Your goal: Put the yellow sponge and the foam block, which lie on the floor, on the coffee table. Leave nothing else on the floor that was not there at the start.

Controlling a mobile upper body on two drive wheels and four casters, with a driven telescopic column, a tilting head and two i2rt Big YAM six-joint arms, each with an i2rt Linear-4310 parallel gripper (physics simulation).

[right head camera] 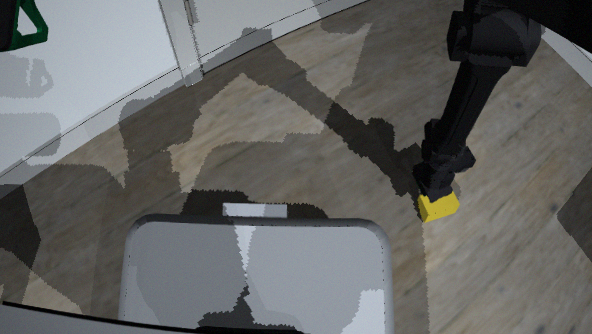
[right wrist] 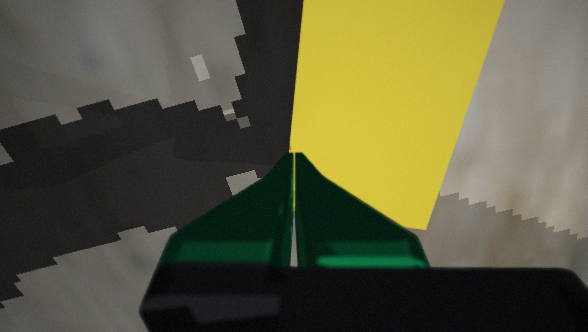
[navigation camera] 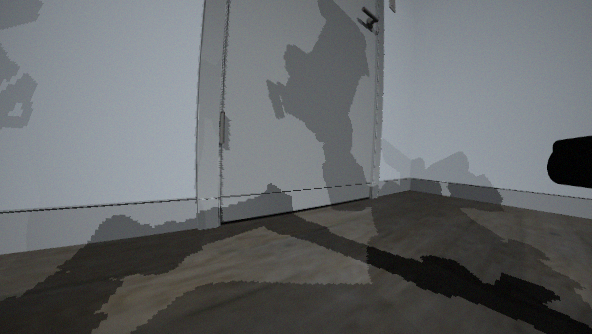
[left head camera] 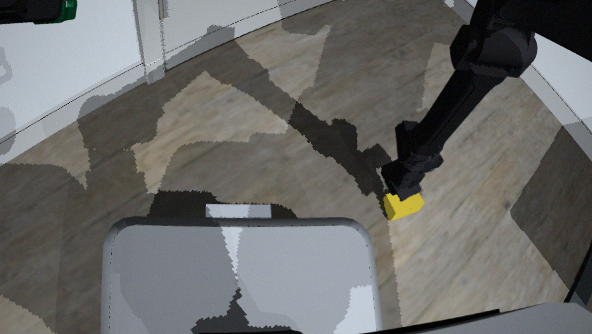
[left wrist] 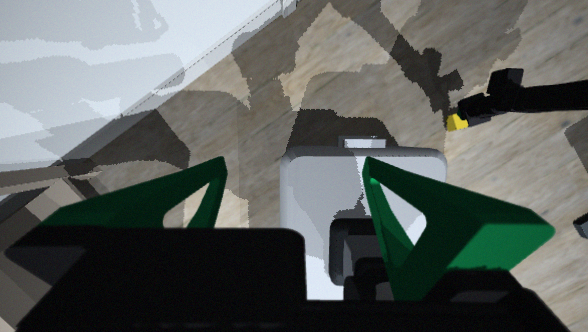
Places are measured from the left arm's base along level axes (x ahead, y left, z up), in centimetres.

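Pixels of known places: left gripper, fingertip midpoint: [right head camera: 11,40] [left head camera: 25,14] [left wrist: 294,164]; right gripper, fingertip midpoint: [right head camera: 427,193] [right wrist: 294,165] [left head camera: 392,193] [left wrist: 458,113].
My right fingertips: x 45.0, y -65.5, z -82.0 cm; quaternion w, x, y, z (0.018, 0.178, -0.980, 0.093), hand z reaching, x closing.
Observation:
Behind a point stands the place of what it marks.
The yellow sponge [left head camera: 407,207] @[x 40.3, y -68.7, z -81.0 cm] [right head camera: 441,207] @[x 40.8, y -68.8, z -81.1 cm] [left wrist: 455,122] @[x 41.6, y -64.4, z -81.6 cm] [right wrist: 390,100] @[x 42.8, y -69.3, z -81.4 cm] is on the floor right of the robot's base in the head views. My right gripper [right wrist: 294,165] @[x 45.0, y -65.5, z -82.0 cm] is shut, its green fingertips meeting with no thing between them. In the right wrist view the fingers overlap the near end of the sponge, which extends beyond and to the right of them. Whether they touch it is hard to tell. My left gripper [left wrist: 294,164] @[x 33.2, y -0.4, z -14.1 cm] is open and empty, high above the base and far from the sponge. The foam block and the coffee table cannot be made out.
The robot's grey base [left head camera: 300,260] @[x 23.3, y -33.1, z -60.5 cm] [right head camera: 320,260] @[x 23.4, y -34.8, z -60.5 cm] [left wrist: 320,175] @[x 24.0, y -8.7, z -60.5 cm] fills the lower middle of the head views. A white door [navigation camera: 300,150] @[x 102.4, y -25.1, z -62.7 cm] and walls stand ahead. Brownish furniture [left wrist: 50,205] @[x 11.0, y 85.3, z -71.5 cm] shows at the lower left of the left wrist view. Arm shadows cross the wooden floor.

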